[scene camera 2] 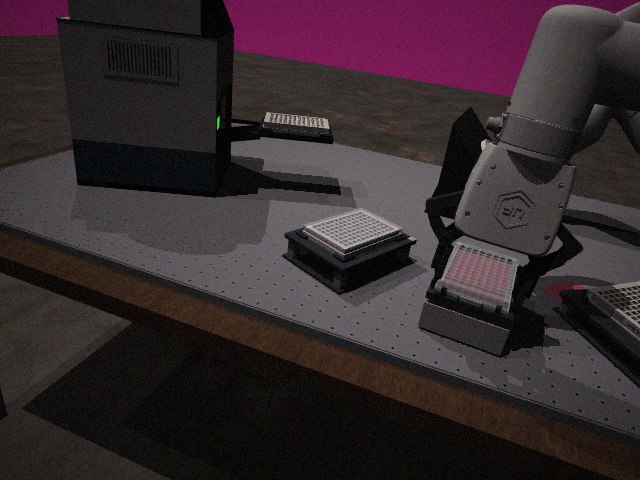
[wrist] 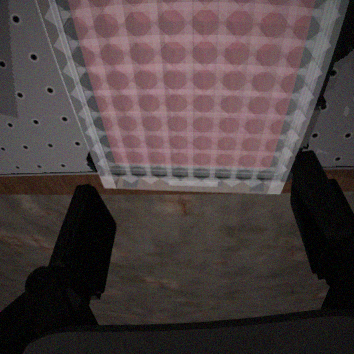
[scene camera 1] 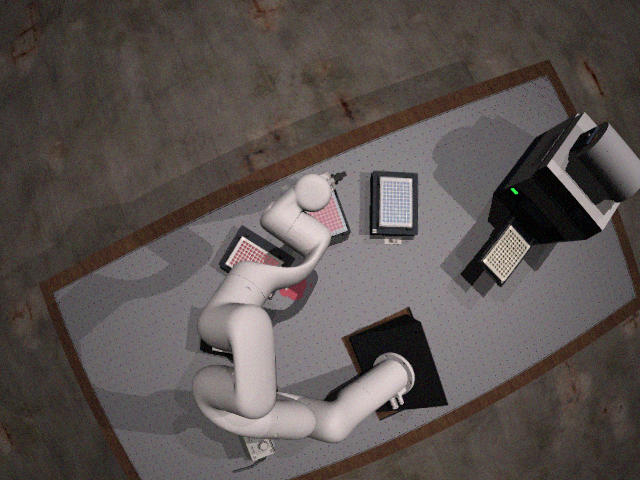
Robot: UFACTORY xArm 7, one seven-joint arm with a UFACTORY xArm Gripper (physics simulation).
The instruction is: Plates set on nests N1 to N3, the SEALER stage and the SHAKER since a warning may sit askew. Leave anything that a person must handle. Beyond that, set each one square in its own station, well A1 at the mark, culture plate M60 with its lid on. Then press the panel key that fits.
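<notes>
My gripper [scene camera 2: 479, 289] [wrist: 194, 191] is open, its fingers apart on either side of a clear-lidded pink plate [scene camera 1: 333, 217] [scene camera 2: 478, 276] [wrist: 200, 100], gripping nothing. That plate sits on a grey block-shaped station [scene camera 2: 462, 325]; I cannot tell if it is fully seated. A plate with blue wells [scene camera 1: 396, 201] [scene camera 2: 354, 229] lies on a dark raised nest [scene camera 1: 375, 206] [scene camera 2: 338, 266]. A red-welled plate [scene camera 1: 250, 251] [scene camera 2: 622, 304] lies on another dark nest, partly under the arm in scene camera 1. A cream plate [scene camera 1: 506, 254] [scene camera 2: 295, 121] lies on the tall machine's extended tray. Labels and well A1 marks are unreadable.
The tall machine [scene camera 1: 547, 201] [scene camera 2: 144, 103] shows a green light. A red object [scene camera 1: 294, 290] and a dark station [scene camera 1: 214, 349] are partly hidden by the arm. A small panel with a knob [scene camera 1: 262, 448] stands near the arm's elbow. The arm's black base plate [scene camera 1: 426, 377] is near the table edge.
</notes>
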